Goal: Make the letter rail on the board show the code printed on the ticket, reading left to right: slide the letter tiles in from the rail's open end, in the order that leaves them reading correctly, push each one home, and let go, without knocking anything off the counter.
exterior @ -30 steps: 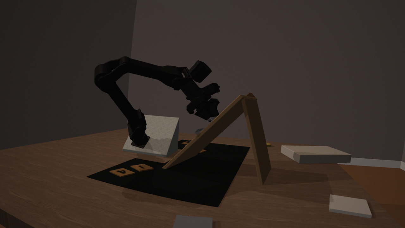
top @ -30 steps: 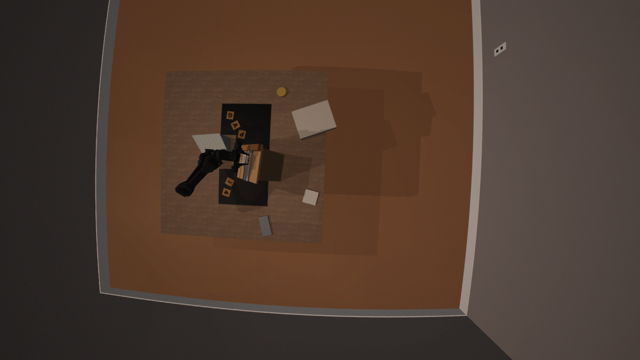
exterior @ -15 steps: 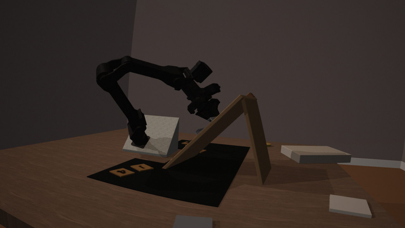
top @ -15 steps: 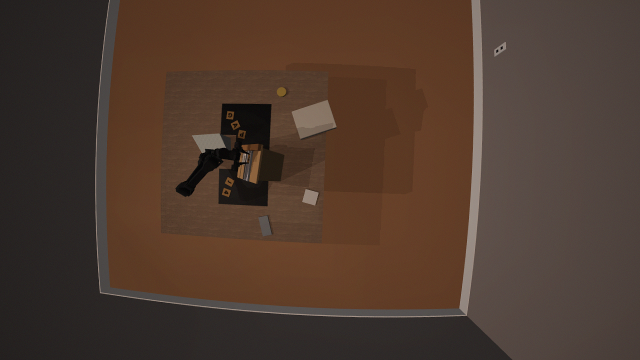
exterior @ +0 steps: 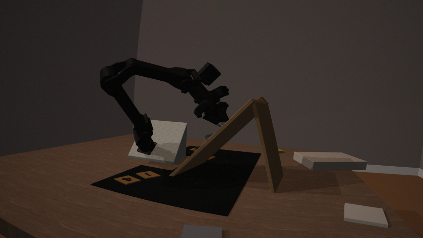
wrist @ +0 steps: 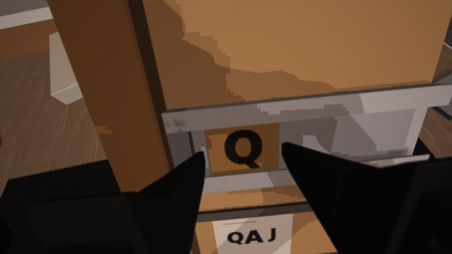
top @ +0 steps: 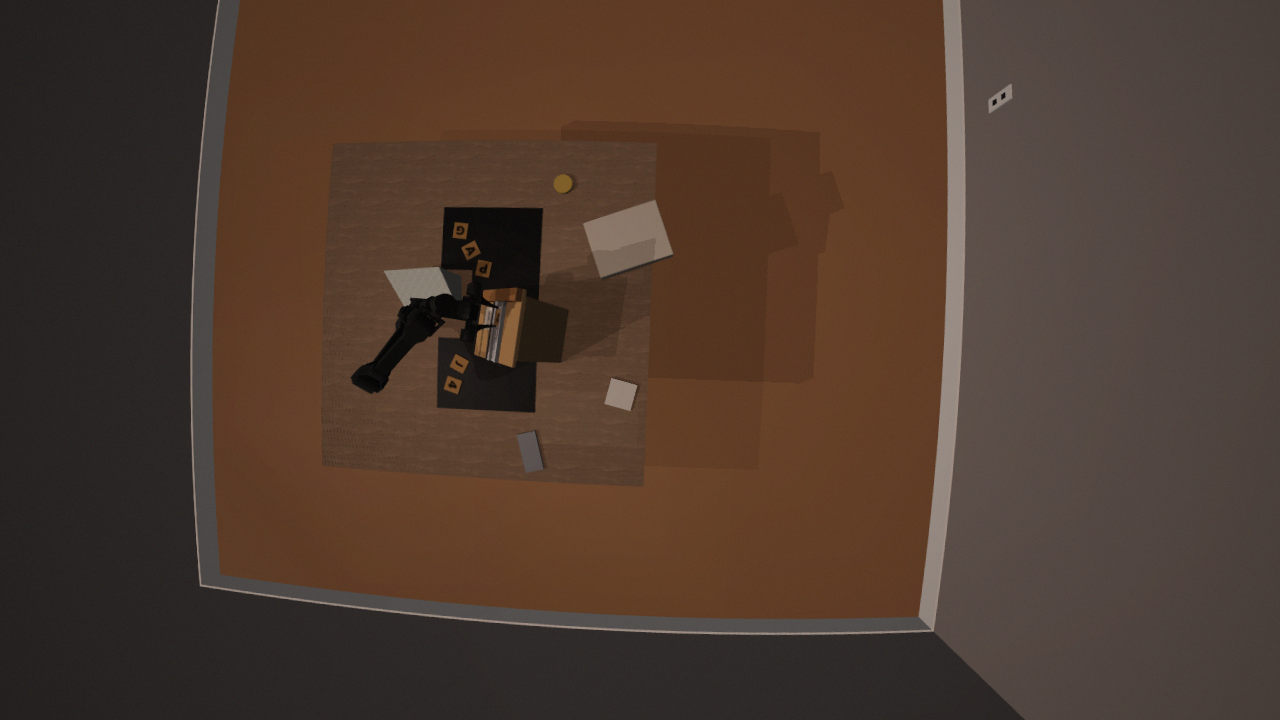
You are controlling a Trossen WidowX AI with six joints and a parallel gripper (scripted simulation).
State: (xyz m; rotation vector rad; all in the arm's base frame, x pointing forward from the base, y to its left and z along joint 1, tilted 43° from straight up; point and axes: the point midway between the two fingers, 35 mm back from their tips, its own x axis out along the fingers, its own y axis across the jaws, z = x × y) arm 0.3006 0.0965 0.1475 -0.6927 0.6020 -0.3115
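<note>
My gripper tip is now 1 cm above the q tile. Round my gripper tip: black mat: 16 cm below, 14 cm behind, 5 cm to the left; then white ticket: 9 cm below, 7 cm behind; then p tile: 19 cm to the left, 16 cm below, 13 cm behind.
</note>
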